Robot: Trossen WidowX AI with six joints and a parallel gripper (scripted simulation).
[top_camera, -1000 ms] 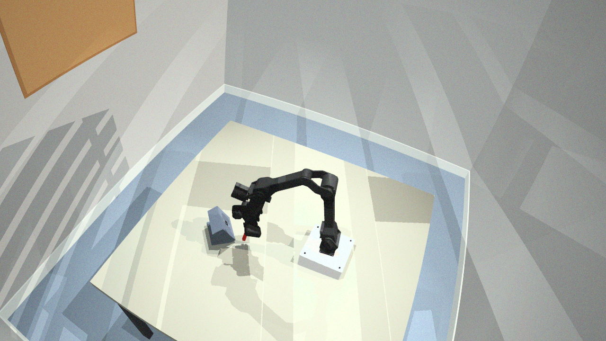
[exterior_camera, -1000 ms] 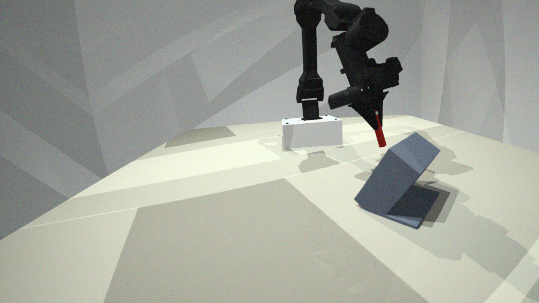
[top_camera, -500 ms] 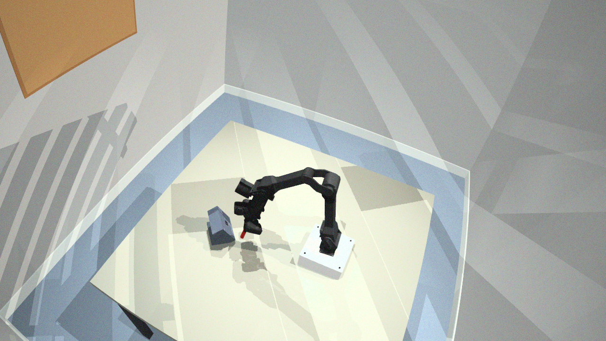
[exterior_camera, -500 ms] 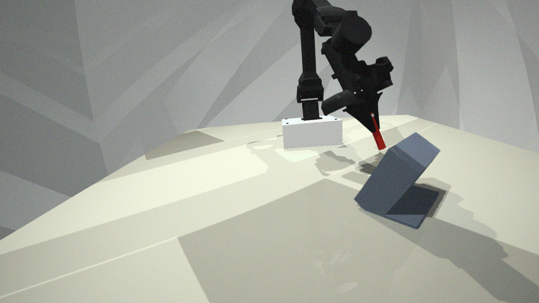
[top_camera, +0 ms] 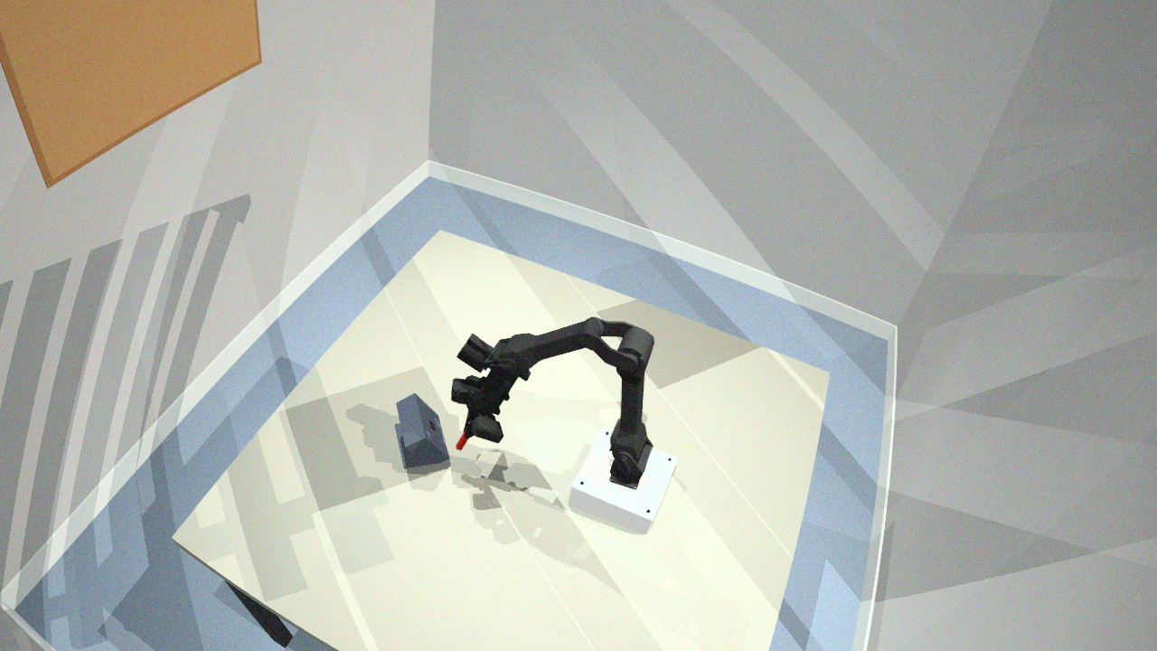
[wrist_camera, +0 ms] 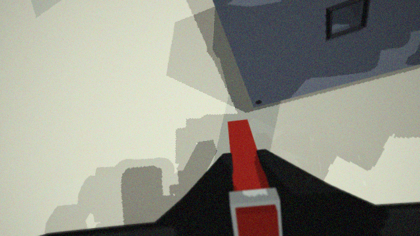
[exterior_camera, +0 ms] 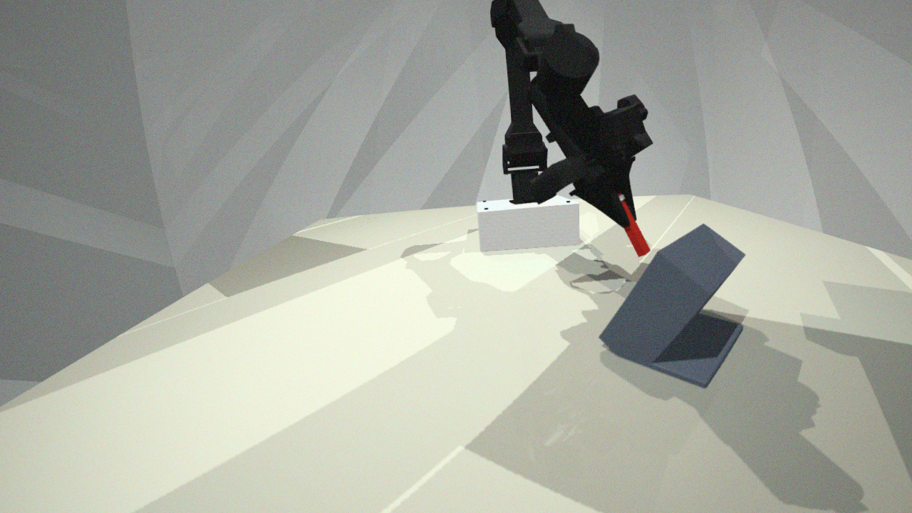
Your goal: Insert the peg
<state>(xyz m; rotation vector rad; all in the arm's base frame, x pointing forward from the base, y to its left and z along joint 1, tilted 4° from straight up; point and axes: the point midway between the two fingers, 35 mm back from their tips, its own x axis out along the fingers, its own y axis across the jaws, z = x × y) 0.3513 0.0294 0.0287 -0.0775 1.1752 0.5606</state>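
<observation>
My gripper tip is now 11 cm short of the sloped panel and 5 cm above it. The rest, counted from my gripper tip: red square peg: 1 cm to the right, 1 cm behind, 1 cm above.
</observation>
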